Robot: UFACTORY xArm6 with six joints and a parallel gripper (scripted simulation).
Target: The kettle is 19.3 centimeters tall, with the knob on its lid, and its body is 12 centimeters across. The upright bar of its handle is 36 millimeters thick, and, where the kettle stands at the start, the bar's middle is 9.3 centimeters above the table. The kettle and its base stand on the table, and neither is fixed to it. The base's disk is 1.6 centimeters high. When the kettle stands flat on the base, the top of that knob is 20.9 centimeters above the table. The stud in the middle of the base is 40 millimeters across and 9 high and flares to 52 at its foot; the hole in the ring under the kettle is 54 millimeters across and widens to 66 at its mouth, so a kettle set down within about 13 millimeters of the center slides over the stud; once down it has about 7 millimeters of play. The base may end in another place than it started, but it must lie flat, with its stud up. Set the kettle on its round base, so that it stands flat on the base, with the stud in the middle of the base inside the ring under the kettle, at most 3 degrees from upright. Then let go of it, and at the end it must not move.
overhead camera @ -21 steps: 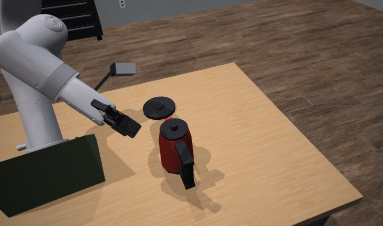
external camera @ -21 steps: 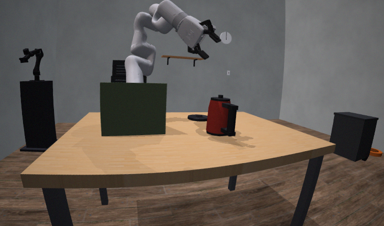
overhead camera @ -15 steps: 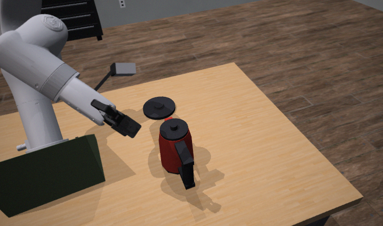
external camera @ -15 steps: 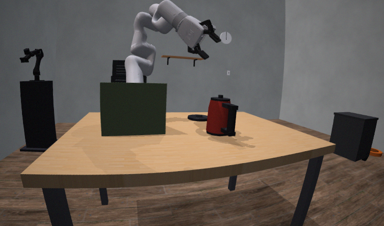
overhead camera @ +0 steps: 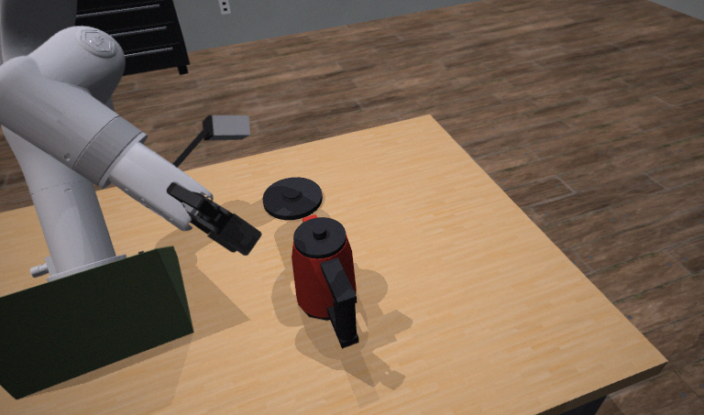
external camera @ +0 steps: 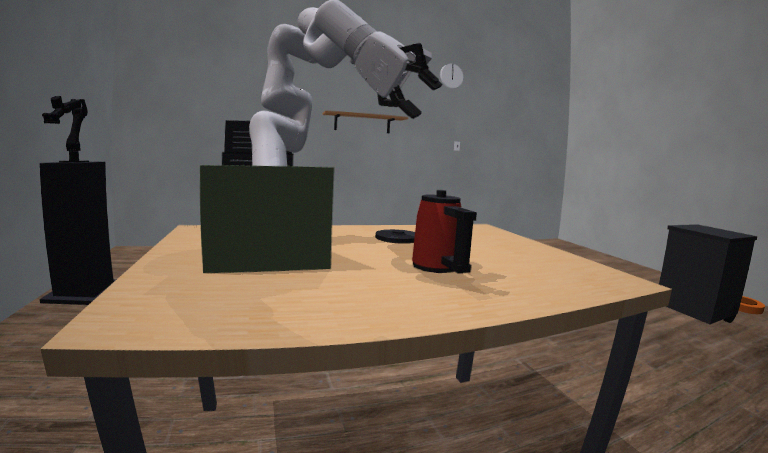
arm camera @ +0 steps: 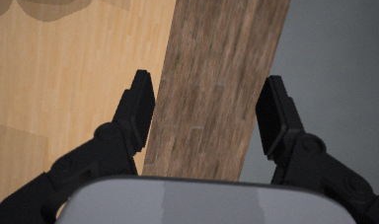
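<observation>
My gripper is now 290 mm above the red kettle, 140 mm to the right of it and 130 mm short of it. From my hand the other things lie so: round black base 490 mm to the left, 370 mm below, 130 mm ahead.
</observation>
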